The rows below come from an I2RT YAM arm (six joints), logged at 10 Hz.
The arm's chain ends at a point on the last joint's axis. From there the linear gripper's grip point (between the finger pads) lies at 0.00 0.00 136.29 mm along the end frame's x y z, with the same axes.
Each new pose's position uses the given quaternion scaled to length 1; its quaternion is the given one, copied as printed.
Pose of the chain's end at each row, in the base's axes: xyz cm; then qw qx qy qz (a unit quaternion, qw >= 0):
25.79, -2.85, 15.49, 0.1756, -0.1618, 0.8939, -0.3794
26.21, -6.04, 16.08, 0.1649, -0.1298, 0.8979, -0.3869
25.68, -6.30, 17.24, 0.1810, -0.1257, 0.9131, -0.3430
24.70, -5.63, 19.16, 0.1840, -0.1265, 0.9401, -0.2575
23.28, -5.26, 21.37, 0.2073, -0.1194, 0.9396, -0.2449
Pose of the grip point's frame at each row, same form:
31.74, -11.32, 6.63, 0.1756, -0.1618, 0.8939, -0.3794
31.62, -14.93, 7.27, 0.1649, -0.1298, 0.8979, -0.3869
31.36, -14.22, 7.71, 0.1810, -0.1257, 0.9131, -0.3430
30.30, -11.59, 8.26, 0.1840, -0.1265, 0.9401, -0.2575
29.39, -10.86, 10.55, 0.2073, -0.1194, 0.9396, -0.2449

